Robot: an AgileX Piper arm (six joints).
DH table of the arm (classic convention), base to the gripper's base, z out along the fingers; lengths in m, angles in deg. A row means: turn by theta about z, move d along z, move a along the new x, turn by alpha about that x. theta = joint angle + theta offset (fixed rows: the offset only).
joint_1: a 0, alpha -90, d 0.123, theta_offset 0
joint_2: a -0.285, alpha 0, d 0, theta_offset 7.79
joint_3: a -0.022, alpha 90, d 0, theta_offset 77.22
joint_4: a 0, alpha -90, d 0.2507, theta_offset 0
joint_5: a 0, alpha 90, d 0, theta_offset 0
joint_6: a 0, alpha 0, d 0.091, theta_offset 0
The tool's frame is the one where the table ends.
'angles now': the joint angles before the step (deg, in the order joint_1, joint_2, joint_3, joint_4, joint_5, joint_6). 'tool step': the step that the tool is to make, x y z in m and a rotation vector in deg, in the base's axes. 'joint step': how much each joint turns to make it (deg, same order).
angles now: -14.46 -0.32 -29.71 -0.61 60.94 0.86
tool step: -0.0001 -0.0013 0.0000 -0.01 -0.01 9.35
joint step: 9.34 -0.01 0.00 0.01 -0.01 -0.02
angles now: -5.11 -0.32 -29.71 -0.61 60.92 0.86
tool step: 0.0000 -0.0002 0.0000 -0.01 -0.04 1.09
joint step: 1.12 -0.02 0.01 -0.03 -0.03 0.02
